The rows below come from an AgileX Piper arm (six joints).
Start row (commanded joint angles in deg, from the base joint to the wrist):
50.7, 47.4, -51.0, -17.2, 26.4, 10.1
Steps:
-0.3, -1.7, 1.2, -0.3, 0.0, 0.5
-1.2, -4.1, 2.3, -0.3, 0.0, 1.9
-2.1, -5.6, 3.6, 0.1, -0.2, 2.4
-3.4, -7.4, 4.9, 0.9, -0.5, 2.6
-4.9, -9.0, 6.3, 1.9, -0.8, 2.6
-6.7, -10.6, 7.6, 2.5, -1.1, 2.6
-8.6, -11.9, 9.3, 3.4, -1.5, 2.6
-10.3, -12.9, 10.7, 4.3, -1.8, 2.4
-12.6, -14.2, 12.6, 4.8, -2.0, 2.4
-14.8, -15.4, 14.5, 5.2, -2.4, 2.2
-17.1, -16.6, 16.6, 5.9, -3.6, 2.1
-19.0, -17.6, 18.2, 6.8, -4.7, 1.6
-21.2, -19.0, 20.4, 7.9, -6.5, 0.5
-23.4, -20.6, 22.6, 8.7, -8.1, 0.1
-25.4, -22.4, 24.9, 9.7, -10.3, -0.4
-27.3, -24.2, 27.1, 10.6, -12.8, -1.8
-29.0, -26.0, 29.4, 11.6, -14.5, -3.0
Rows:
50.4, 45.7, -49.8, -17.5, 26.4, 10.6
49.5, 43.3, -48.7, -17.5, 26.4, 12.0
48.6, 41.8, -47.4, -17.1, 26.2, 12.5
47.3, 40.0, -46.1, -16.3, 25.9, 12.7
45.8, 38.4, -44.7, -15.3, 25.6, 12.7
44.0, 36.8, -43.4, -14.7, 25.3, 12.7
42.1, 35.5, -41.7, -13.8, 24.9, 12.7
40.4, 34.5, -40.3, -12.9, 24.6, 12.5
38.1, 33.2, -38.4, -12.4, 24.4, 12.5
35.9, 32.0, -36.5, -12.0, 24.0, 12.3
33.6, 30.8, -34.4, -11.3, 22.8, 12.2
31.7, 29.8, -32.8, -10.4, 21.7, 11.7
29.5, 28.4, -30.6, -9.3, 19.9, 10.6
27.3, 26.8, -28.4, -8.5, 18.3, 10.2
25.3, 25.0, -26.1, -7.5, 16.1, 9.7
23.4, 23.2, -23.9, -6.6, 13.6, 8.3
21.7, 21.4, -21.6, -5.6, 11.9, 7.1

